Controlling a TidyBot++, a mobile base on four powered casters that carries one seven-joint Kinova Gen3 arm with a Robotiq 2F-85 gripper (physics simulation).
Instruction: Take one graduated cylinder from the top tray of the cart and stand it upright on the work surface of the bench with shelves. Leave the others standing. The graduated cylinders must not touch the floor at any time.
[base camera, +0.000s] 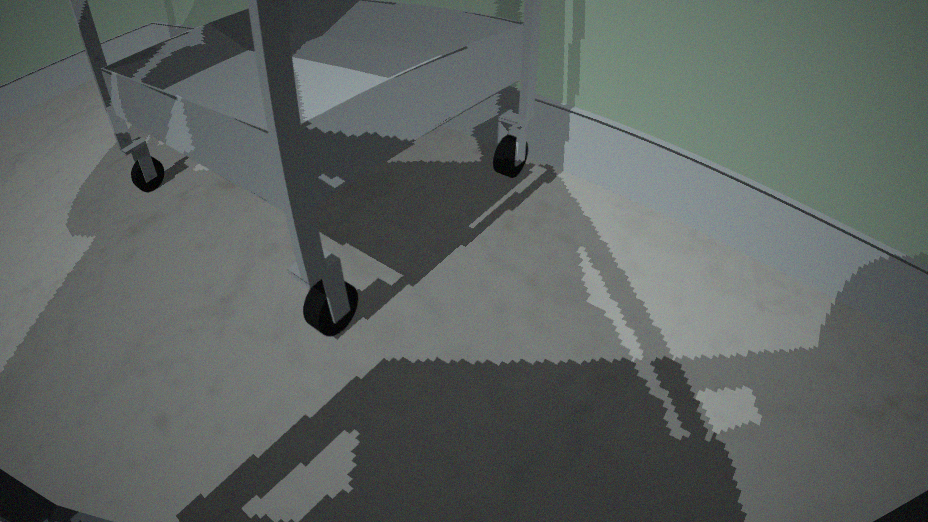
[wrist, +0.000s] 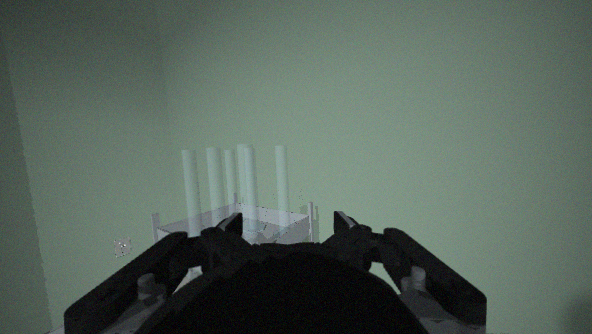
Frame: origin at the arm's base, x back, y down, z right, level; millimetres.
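Seen in the pictures: gripper, fingertip midpoint: (wrist: 288, 221).
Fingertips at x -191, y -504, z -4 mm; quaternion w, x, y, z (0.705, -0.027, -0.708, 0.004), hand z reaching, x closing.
Observation:
A point is followed by its place in that frame.
Several tall, pale, see-through graduated cylinders stand upright in the top tray of the cart (wrist: 172, 224) {x -658, y -329, z -451 mm} (base camera: 275, 129) {x -370, y 184, z -118 mm} in the wrist view. One cylinder (wrist: 282, 175) {x -629, y -495, z -32 mm} stands apart at the right; another cylinder (wrist: 190, 185) {x -645, y -473, z -365 mm} is at the far left; the rest stand between them, partly overlapping. Their bases are hidden behind the gripper or blurred. My gripper (wrist: 288, 221) {x -191, y -504, z -4 mm} is open, with nothing between its fingertips. The cylinders rise beyond its left finger and the gap between the fingers. The bench with shelves does not show in either view.
In the base camera view, the cart's near wheel (base camera: 330, 308) {x -383, y 358, z -110 mm} stands on the floor ahead, left of the middle, and a far wheel (base camera: 510, 155) {x -626, y 357, z 48 mm} is close to the wall (base camera: 746, 97) {x -556, y 217, z 293 mm}. A lower tray of the cart spans the upper left. A wall socket (wrist: 122, 247) {x -1154, y -1, z -1150 mm} shows at the left.

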